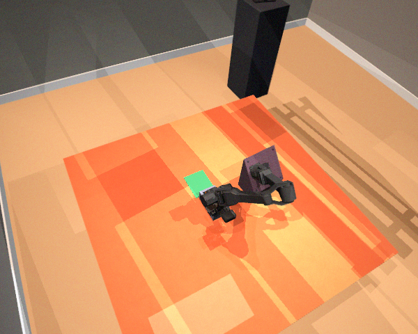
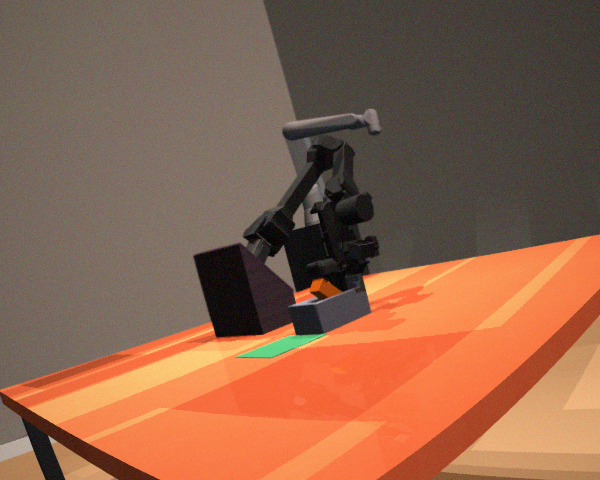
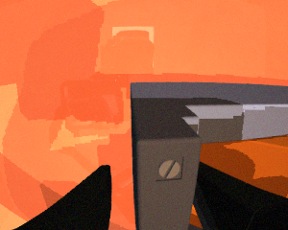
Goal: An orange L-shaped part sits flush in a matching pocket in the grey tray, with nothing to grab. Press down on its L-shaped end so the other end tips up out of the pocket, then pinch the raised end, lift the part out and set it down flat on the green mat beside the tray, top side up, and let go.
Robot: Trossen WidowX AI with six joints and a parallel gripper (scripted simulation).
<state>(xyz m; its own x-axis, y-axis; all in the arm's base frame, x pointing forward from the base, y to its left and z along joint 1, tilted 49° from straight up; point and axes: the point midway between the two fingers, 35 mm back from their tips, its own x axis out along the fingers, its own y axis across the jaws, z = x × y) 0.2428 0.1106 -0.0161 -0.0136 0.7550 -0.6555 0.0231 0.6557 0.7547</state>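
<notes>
Right now my gripper tip is 10 mm past the orange L-shaped part, 50 mm to the left of it and 10 mm below it.
</notes>
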